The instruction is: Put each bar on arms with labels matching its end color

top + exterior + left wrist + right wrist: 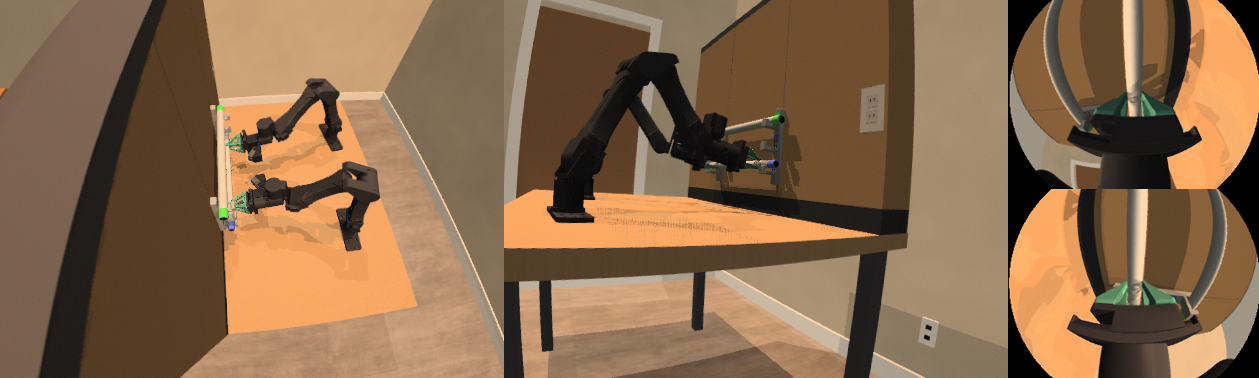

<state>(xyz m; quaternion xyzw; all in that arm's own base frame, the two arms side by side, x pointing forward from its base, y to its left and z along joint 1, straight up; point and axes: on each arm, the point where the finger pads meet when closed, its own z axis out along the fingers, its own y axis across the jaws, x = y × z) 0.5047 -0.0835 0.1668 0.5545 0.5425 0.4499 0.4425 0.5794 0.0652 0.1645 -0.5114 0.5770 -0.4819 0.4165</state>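
Now: the blue-ended bar 14 cm to the right of my left hand and 2 cm ahead of it. From my left hand the other things lie so: wall socket: 69 cm to the right, 13 cm ahead, 13 cm above; brown wall panel: 26 cm above, 14 cm to the right, 13 cm ahead; green-ended bar: 14 cm to the right, 14 cm above, 3 cm ahead.
Now: right hand 1 cm past the blue-ended bar and 15 cm to the right of it. Round my right hand: wall socket 9 cm ahead, 40 cm to the right, 14 cm above; brown wall panel 10 cm ahead, 16 cm to the left, 26 cm above; green-ended bar 16 cm to the left, 14 cm above.
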